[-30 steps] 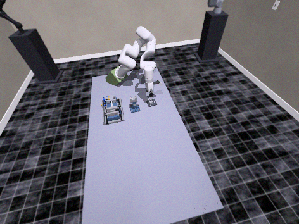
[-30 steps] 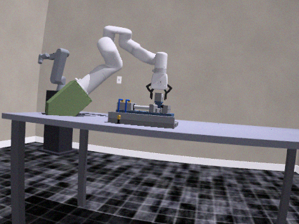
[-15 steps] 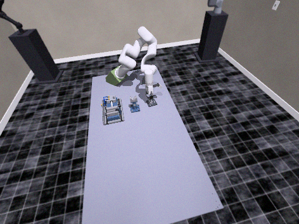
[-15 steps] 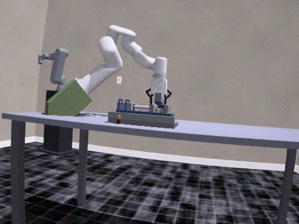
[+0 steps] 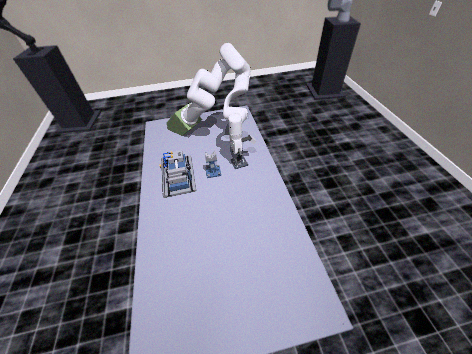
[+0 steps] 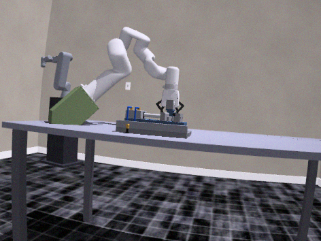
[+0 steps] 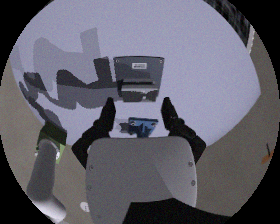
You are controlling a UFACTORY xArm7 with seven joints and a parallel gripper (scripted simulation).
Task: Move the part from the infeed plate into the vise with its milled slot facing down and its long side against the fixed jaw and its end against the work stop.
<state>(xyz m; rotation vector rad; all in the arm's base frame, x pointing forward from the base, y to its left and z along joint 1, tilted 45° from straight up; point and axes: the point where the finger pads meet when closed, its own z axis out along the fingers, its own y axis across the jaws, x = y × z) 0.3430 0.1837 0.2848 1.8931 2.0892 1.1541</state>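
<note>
The part lies 10 mm to the left of my hand and 50 mm below it. Round my hand: air cylinder (20 mm behind, 390 mm to the right); blue vise bed (70 mm ahead, 370 mm to the right, 40 mm below).
</note>
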